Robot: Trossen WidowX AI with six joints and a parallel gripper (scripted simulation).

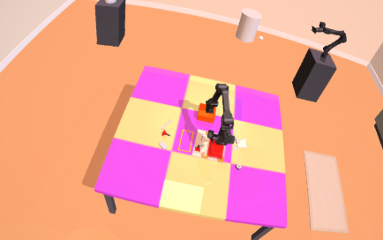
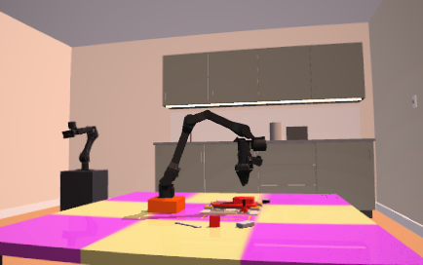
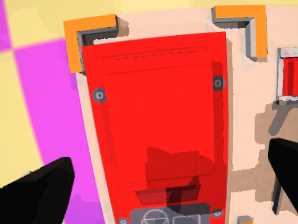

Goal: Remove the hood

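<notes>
Right now the red hood is 70 mm below my gripper tip and 10 mm behind it. Round my gripper tip: small wheel 180 mm to the left, 100 mm below, 100 mm ahead.
</notes>
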